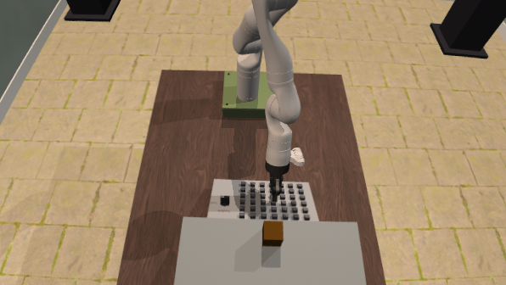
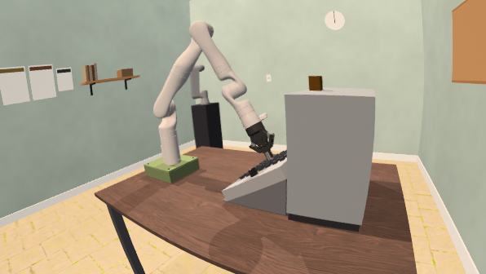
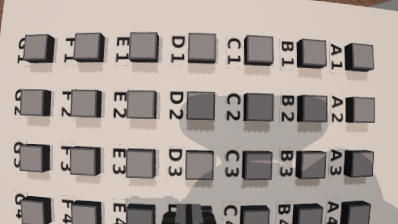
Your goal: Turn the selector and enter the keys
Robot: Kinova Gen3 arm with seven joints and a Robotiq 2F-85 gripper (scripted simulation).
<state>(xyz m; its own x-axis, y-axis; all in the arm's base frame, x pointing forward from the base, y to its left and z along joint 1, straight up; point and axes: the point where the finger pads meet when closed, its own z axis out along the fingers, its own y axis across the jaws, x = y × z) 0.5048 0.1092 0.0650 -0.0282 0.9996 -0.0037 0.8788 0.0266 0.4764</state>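
Now: the D4 key 2 cm ahead of my hand and 2 cm below it. Round my hand: D3 key (2 cm ahead, 3 cm to the left, 2 cm below); E4 key (1 cm behind, 3 cm below); D5 key (2 cm ahead, 4 cm to the right, 2 cm below).
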